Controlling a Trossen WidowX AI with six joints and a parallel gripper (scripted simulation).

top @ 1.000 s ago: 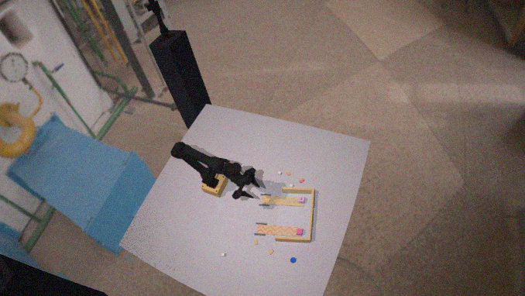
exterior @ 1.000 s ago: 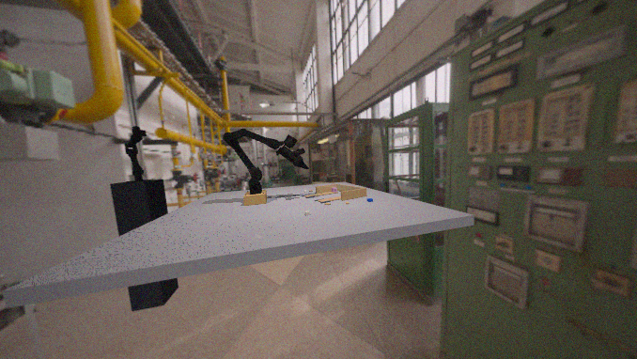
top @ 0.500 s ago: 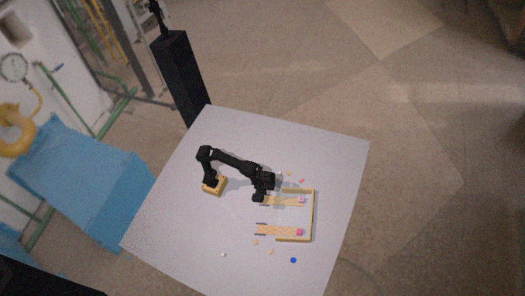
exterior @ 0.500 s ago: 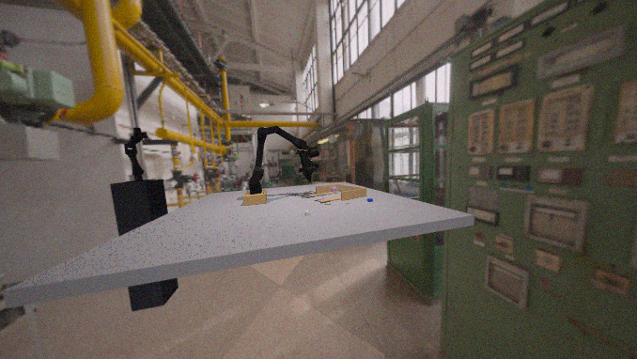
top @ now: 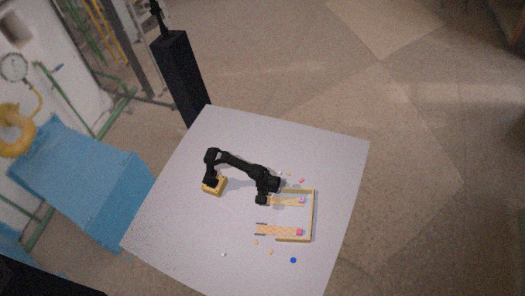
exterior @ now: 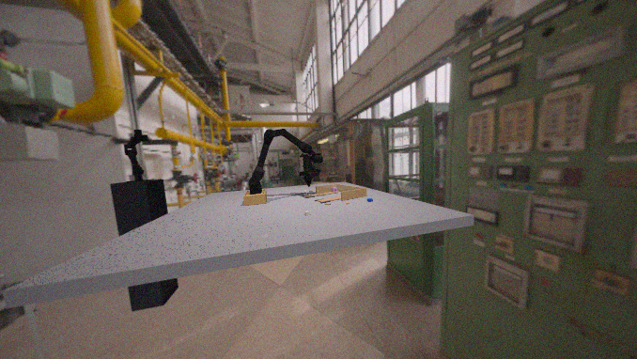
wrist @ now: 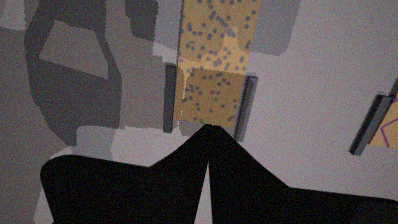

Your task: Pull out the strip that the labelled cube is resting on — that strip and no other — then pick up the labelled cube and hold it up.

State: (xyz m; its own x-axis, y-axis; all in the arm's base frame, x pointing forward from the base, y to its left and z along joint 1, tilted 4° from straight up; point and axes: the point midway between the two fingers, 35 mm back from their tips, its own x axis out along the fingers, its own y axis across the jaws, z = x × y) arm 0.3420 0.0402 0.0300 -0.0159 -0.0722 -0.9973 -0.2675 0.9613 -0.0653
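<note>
The dotted strip is 9 cm ahead of my gripper tip, 7 cm below it and 3 cm to the left of it. Round my gripper tip: pink piece: 19 cm to the left, 15 cm ahead, 6 cm below; blue disc: 29 cm to the right, 29 cm ahead, 6 cm below.
</note>
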